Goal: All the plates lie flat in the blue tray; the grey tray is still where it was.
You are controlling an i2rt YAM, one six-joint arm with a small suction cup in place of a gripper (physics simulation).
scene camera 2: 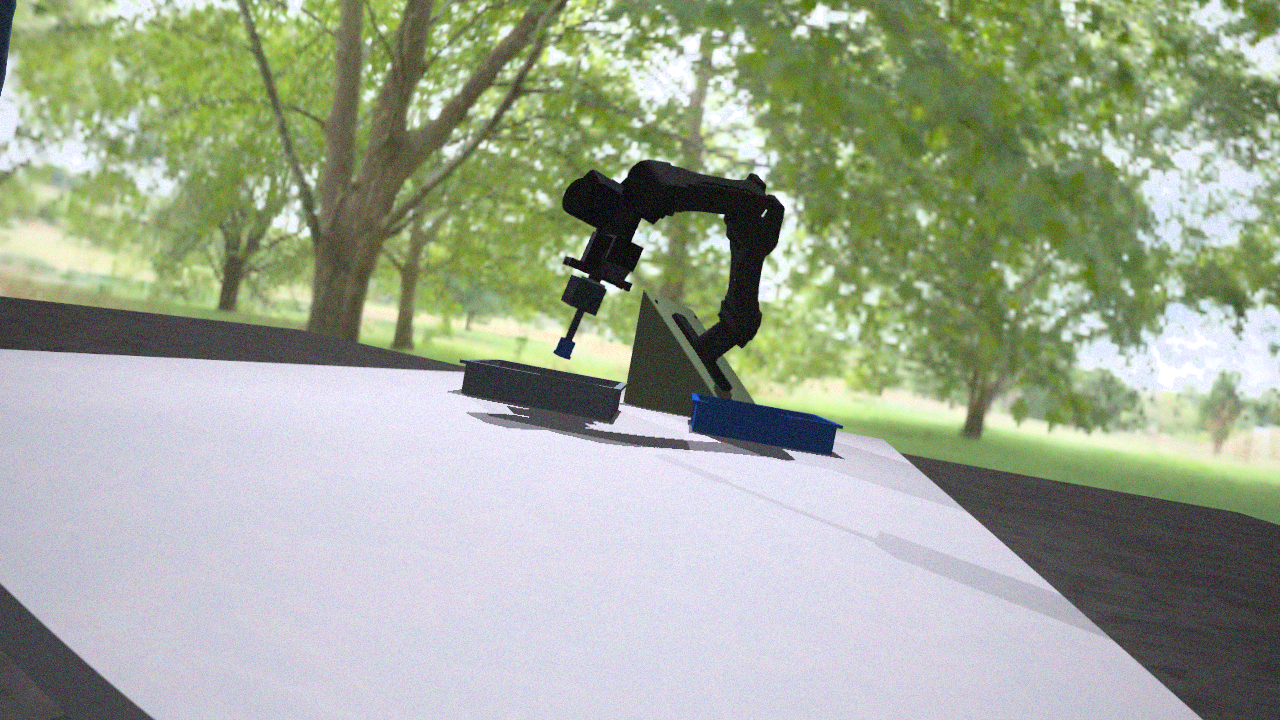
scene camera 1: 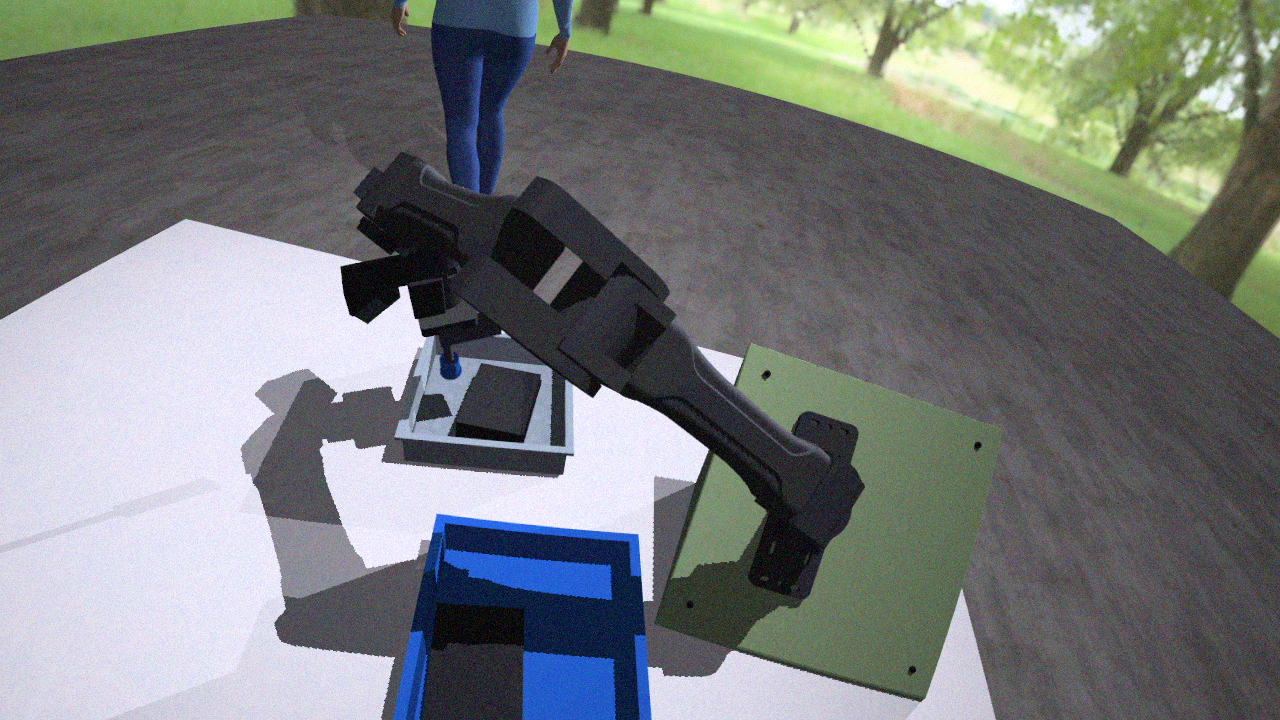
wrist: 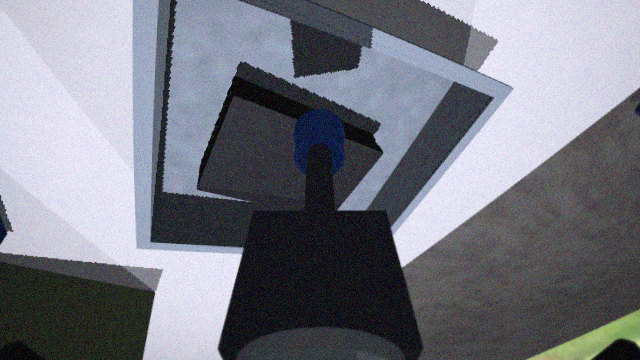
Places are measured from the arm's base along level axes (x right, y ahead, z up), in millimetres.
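Where they show: hand, tool point: (scene camera 2: 561, 355) (scene camera 1: 451, 371) (wrist: 319, 133); arm's base, link origin: (scene camera 2: 700, 353) (scene camera 1: 804, 504).
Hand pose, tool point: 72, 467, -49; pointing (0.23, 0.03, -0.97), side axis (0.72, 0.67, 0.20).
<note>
Things, the pixels of their top centre, and the offset from my tool point, as dx, dy, dz.
- grey tray, top centre: (wrist: 310, 174) (scene camera 1: 493, 382) (scene camera 2: 550, 372) +40, -45, -31
- blue tray, top centre: (scene camera 1: 531, 625) (scene camera 2: 761, 408) -272, -236, -31
My gripper, a blue suction cup (scene camera 1: 450, 366) (scene camera 2: 563, 347) (wrist: 320, 137) on a black stem, hangs above the grey tray (scene camera 1: 483, 445) (scene camera 2: 537, 387) (wrist: 145, 125) with no plate on it. A dark plate (scene camera 1: 501, 402) (wrist: 260, 145) lies flat in the grey tray, below the cup. It looks thick, and I cannot tell whether it is one plate or a stack. Another dark plate (scene camera 1: 474, 685) lies flat along the left side inside the blue tray (scene camera 1: 537, 528) (scene camera 2: 765, 425), partly cut off by the view's lower edge. In scene camera 2 the tray walls hide the plates.
A green sloped block (scene camera 1: 895, 537) (scene camera 2: 660, 367) (wrist: 75, 310) carries the arm's base, right of both trays in scene camera 1. The arm reaches from it over the grey tray. A person (scene camera 1: 483, 98) stands beyond the table.
</note>
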